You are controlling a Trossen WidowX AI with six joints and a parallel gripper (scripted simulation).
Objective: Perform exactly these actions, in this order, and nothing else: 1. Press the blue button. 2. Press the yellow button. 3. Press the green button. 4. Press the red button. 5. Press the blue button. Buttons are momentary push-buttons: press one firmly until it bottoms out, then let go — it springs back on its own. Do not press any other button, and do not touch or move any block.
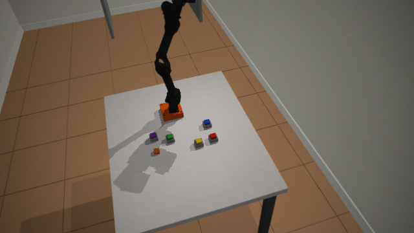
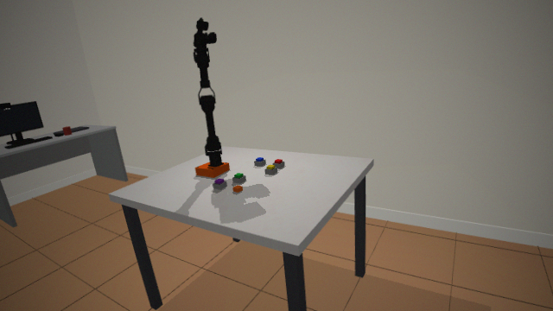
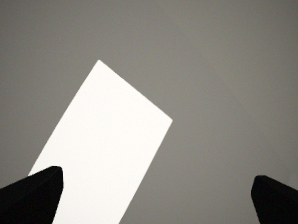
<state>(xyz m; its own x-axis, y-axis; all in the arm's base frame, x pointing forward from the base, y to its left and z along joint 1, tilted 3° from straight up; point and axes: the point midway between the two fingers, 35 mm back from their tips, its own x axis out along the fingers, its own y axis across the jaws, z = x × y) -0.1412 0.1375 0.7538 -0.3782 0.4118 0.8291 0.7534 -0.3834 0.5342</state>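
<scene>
My gripper tip is now 33 cm short of the blue button, 1 cm to the right of it and 78 cm above it. Round my gripper tip: green button: 39 cm ahead, 24 cm to the right, 78 cm below; red button: 45 cm ahead, 2 cm to the left, 78 cm below; yellow button: 47 cm ahead, 8 cm to the right, 78 cm below.
</scene>
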